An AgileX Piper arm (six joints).
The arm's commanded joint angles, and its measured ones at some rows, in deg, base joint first. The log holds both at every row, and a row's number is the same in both.
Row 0, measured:
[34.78 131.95 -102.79 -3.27 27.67 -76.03]
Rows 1 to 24, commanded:
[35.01 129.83 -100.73 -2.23 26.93 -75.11]
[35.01 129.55 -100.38 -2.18 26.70 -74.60]
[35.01 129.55 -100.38 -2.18 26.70 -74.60]
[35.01 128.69 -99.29 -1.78 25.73 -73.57]
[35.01 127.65 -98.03 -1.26 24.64 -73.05]
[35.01 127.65 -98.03 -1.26 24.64 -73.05]
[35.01 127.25 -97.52 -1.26 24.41 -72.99]
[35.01 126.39 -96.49 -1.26 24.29 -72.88]
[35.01 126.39 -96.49 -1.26 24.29 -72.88]
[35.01 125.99 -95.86 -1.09 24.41 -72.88]
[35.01 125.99 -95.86 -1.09 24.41 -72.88]
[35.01 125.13 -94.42 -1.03 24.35 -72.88]
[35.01 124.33 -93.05 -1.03 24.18 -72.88]
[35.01 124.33 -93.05 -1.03 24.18 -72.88]
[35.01 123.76 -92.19 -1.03 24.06 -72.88]
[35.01 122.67 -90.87 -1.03 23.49 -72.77]
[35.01 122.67 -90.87 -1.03 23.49 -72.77]
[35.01 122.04 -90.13 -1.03 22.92 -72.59]
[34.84 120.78 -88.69 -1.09 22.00 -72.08]
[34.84 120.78 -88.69 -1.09 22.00 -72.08]
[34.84 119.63 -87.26 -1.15 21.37 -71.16]
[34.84 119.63 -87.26 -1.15 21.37 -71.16]
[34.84 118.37 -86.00 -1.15 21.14 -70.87]
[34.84 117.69 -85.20 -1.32 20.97 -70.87]
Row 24, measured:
[34.78 119.92 -87.09 -1.20 21.60 -71.62]
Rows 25 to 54, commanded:
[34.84 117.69 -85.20 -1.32 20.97 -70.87]
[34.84 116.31 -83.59 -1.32 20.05 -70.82]
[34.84 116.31 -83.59 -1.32 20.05 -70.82]
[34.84 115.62 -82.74 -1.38 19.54 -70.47]
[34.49 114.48 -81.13 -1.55 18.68 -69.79]
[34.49 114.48 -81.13 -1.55 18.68 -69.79]
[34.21 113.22 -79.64 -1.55 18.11 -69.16]
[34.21 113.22 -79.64 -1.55 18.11 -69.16]
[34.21 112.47 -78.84 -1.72 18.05 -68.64]
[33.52 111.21 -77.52 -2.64 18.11 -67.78]
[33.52 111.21 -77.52 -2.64 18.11 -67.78]
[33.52 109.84 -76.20 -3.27 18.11 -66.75]
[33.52 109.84 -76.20 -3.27 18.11 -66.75]
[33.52 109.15 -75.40 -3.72 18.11 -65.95]
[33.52 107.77 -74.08 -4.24 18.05 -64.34]
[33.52 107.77 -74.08 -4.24 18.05 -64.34]
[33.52 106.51 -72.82 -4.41 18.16 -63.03]
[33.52 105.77 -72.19 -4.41 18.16 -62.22]
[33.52 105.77 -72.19 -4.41 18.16 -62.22]
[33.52 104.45 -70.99 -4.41 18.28 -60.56]
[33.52 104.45 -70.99 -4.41 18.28 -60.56]
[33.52 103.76 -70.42 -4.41 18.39 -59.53]
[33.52 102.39 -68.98 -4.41 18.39 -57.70]
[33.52 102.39 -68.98 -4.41 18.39 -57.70]
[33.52 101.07 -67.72 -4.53 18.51 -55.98]
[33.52 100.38 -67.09 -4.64 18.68 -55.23]
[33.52 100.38 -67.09 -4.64 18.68 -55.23]
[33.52 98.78 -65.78 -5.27 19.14 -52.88]
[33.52 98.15 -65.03 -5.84 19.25 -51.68]
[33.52 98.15 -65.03 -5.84 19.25 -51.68]
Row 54, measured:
[33.75 100.50 -66.86 -4.47 18.62 -55.46]
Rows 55 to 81, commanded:
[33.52 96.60 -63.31 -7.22 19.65 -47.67]
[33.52 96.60 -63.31 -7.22 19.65 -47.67]
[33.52 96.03 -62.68 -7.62 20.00 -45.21]
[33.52 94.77 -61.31 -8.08 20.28 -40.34]
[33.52 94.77 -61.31 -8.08 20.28 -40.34]
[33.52 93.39 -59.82 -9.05 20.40 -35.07]
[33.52 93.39 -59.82 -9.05 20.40 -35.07]
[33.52 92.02 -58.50 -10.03 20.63 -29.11]
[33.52 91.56 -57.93 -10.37 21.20 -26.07]
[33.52 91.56 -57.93 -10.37 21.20 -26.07]
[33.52 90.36 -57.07 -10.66 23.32 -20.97]
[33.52 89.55 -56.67 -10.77 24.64 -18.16]
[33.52 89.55 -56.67 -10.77 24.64 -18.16]
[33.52 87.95 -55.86 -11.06 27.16 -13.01]
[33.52 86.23 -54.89 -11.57 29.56 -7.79]
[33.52 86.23 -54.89 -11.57 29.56 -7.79]
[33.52 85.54 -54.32 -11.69 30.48 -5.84]
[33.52 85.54 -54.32 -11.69 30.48 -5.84]
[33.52 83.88 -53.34 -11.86 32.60 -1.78]
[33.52 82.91 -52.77 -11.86 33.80 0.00]
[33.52 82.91 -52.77 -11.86 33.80 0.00]
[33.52 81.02 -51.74 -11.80 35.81 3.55]
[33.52 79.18 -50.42 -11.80 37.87 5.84]
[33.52 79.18 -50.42 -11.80 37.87 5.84]
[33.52 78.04 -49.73 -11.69 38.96 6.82]
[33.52 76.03 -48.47 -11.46 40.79 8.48]
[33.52 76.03 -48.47 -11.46 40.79 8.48]
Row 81, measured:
[33.75 78.84 -50.25 -11.57 37.64 5.16]
